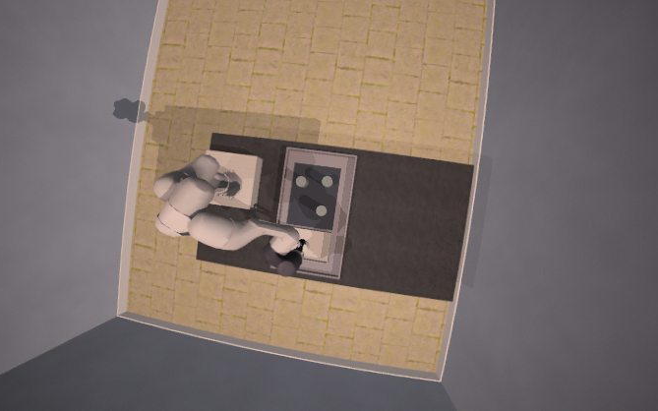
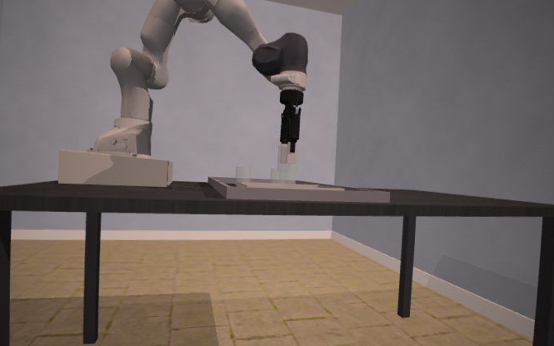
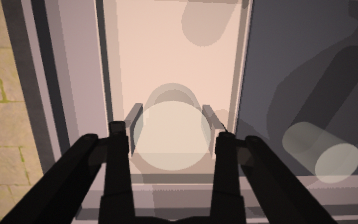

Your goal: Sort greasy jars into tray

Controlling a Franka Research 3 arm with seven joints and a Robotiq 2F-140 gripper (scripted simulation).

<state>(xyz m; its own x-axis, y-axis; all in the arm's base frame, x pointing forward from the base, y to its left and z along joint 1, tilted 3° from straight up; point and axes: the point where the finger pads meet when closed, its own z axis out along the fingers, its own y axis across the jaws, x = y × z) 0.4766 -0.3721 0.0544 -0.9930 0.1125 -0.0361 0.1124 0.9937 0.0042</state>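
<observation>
The tray is 12 cm below my hand. From my hand the other things lie so: grey steel top (4 cm ahead, 21 cm to the left, 13 cm below); then dark drying mat (4 cm ahead, 32 cm to the left, 13 cm below).
</observation>
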